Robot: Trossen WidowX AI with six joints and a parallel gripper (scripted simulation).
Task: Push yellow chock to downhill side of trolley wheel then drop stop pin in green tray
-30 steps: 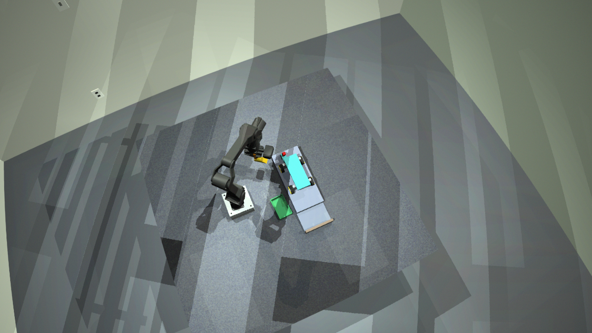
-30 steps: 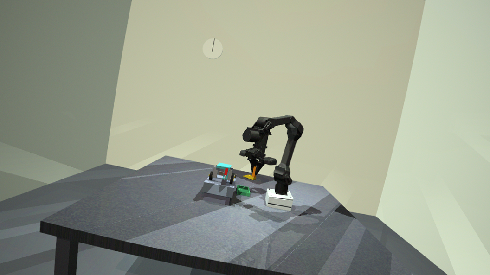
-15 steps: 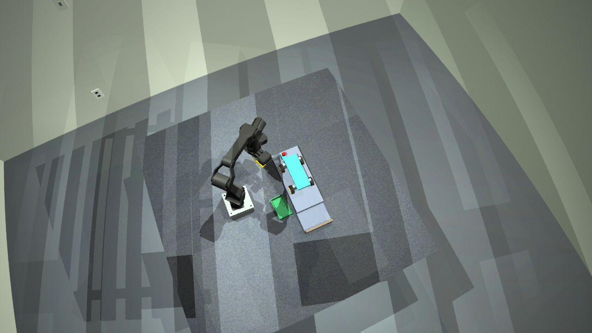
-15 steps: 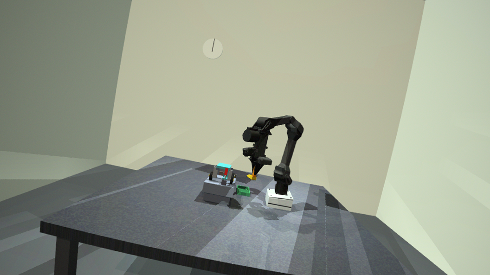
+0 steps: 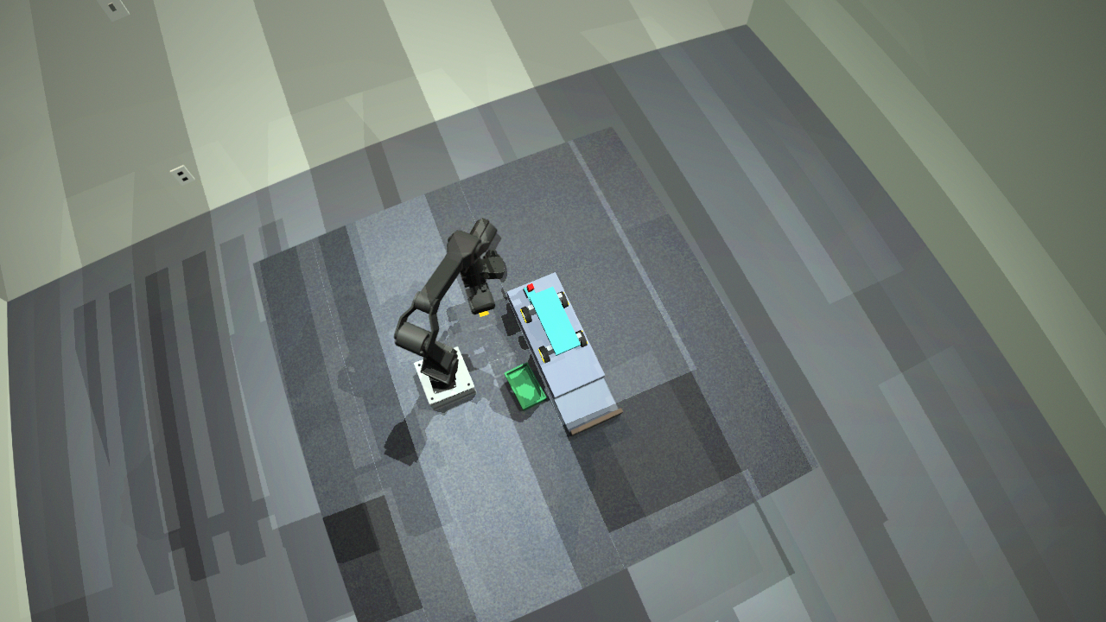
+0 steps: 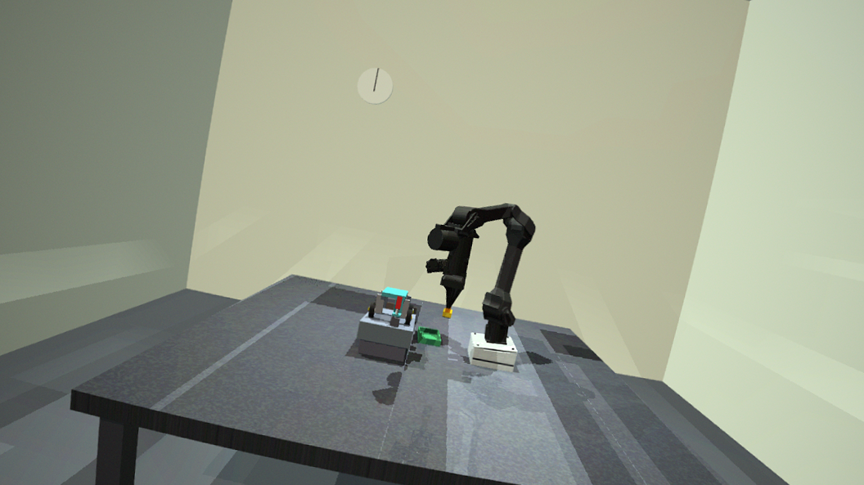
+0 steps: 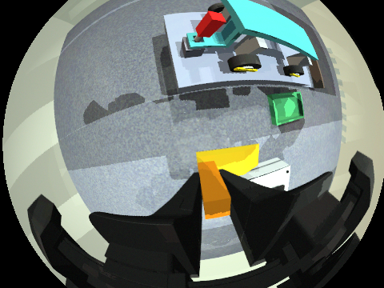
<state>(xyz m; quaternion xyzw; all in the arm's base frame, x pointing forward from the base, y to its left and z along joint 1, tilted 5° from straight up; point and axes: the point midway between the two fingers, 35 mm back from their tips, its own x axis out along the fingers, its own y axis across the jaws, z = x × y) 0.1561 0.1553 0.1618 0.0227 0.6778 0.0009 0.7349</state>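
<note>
Right now the yellow chock is 20 mm to the right of my gripper tip and 10 mm below it. Round my gripper tip: cyan-topped trolley 170 mm ahead, 130 mm to the right, 60 mm below; grey ramp 170 mm ahead, 140 mm to the right, 130 mm below; red-headed stop pin 140 mm ahead, 20 mm to the right, 40 mm below.
</note>
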